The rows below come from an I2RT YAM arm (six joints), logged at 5 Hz.
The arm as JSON. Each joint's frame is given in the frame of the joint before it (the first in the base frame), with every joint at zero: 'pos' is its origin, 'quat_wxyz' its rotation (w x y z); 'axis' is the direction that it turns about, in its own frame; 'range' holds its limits. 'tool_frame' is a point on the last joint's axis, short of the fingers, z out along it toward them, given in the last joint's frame.
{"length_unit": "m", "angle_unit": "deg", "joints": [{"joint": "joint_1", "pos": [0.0, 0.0, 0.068], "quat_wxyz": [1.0, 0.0, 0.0, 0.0], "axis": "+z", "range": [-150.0, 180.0]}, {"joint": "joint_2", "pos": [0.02, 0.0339, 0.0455], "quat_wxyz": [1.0, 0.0, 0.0, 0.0], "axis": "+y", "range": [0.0, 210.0]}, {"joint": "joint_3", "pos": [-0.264, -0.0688, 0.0], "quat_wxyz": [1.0, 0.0, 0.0, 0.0], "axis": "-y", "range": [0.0, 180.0]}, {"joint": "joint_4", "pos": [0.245, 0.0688, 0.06], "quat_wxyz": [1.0, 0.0, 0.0, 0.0], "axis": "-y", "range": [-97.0, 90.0]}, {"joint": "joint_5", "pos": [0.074, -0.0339, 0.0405], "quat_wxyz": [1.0, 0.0, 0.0, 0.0], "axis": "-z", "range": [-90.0, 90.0]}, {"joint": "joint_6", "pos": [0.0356, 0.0, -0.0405], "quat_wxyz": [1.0, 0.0, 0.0, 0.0], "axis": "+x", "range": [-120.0, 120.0]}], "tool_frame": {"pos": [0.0, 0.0, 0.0], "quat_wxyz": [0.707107, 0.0, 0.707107, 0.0]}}
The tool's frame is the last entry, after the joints.
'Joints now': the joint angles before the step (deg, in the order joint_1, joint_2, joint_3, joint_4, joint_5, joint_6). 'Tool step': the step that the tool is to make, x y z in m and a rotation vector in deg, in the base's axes. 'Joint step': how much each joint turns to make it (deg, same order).
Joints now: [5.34 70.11 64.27 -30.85 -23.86 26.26]
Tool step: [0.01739 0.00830 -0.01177 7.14 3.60 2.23]
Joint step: [0.70 4.13 0.01 3.79 -5.70 5.66]
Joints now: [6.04 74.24 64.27 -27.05 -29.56 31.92]
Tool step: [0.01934 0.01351 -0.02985 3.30 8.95 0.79]
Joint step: [1.95 6.40 0.00 0.32 -1.93 4.74]
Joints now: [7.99 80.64 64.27 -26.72 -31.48 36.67]
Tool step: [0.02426 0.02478 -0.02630 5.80 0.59 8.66]
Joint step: [2.93 7.43 0.00 8.07 -8.16 0.46]
